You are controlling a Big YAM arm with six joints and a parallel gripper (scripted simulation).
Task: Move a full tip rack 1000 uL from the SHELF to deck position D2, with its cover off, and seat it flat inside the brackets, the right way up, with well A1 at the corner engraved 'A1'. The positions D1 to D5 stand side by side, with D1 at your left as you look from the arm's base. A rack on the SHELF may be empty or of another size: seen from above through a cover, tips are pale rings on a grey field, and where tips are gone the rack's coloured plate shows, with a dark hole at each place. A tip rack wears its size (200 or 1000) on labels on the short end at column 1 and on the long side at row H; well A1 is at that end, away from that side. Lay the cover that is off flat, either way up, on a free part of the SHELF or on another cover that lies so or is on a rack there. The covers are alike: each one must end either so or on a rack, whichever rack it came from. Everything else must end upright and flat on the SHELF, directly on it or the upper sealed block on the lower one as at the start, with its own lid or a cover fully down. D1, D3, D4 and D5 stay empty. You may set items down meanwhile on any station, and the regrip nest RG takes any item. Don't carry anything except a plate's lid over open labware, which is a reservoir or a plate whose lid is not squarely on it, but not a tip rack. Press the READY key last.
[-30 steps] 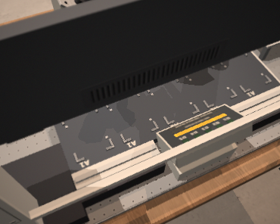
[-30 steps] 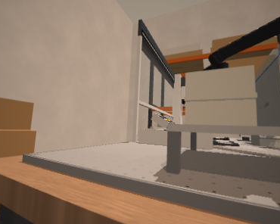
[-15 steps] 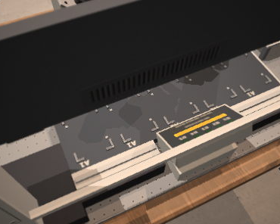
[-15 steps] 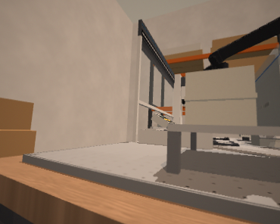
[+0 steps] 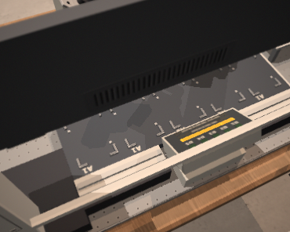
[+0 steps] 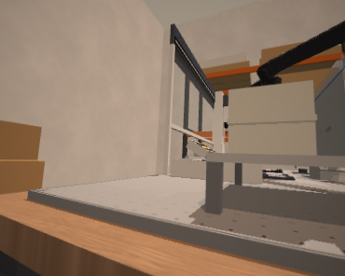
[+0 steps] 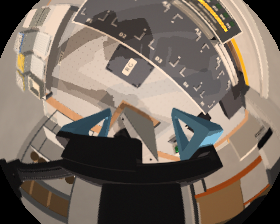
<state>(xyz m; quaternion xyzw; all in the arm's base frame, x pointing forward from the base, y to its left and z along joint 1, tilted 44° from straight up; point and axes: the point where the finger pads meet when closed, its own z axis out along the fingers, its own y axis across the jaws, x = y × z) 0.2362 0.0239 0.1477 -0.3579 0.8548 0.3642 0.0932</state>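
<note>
Now: hand 12 cm past the clear rack cover, 57 cm to the right of it and 7 cm above it. The rest, counted from my hand: green key: 13 cm behind, 41 cm to the right, 14 cm below; frame post: 31 cm ahead, 35 cm to the left, 1 cm above; shelf: 16 cm behind, 50 cm to the left, 17 cm below.
</note>
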